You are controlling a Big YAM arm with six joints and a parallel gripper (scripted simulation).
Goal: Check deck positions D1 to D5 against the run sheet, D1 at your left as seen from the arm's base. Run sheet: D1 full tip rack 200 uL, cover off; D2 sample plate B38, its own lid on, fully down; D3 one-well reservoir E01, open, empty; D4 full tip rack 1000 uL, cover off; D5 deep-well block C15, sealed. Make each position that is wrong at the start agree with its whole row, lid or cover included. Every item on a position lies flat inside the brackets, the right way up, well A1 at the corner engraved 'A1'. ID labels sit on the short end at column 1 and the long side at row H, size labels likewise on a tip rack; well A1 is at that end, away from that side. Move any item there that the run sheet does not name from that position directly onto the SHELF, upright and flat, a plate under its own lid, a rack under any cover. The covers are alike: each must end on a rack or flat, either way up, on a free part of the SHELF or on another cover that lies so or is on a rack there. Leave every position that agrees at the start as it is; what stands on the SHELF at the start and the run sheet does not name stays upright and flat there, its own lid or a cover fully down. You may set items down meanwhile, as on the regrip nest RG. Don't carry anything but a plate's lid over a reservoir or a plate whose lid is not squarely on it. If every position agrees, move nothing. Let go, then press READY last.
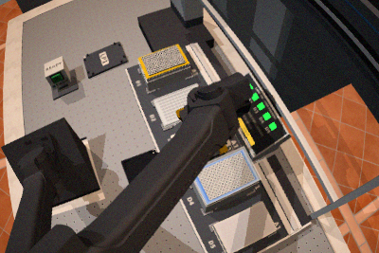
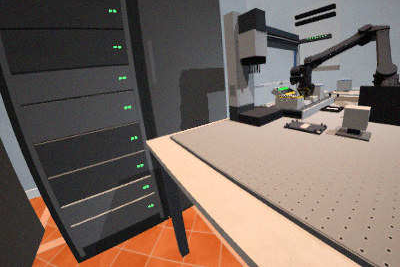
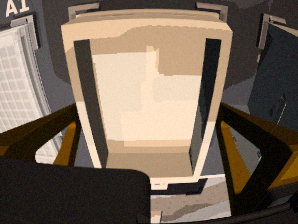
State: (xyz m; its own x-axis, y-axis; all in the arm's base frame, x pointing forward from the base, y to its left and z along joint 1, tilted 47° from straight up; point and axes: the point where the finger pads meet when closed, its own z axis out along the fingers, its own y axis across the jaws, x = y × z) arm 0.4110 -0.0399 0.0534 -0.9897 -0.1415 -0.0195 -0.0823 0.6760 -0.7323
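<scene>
The one-well reservoir is 1 cm below my hand. Also, from my hand: sealed block 2 cm ahead, 25 cm to the right; blue-framed tip rack 2 cm ahead, 12 cm to the right, 5 cm above; black regrip nest 16 cm behind, 3 cm to the right, 6 cm below.
</scene>
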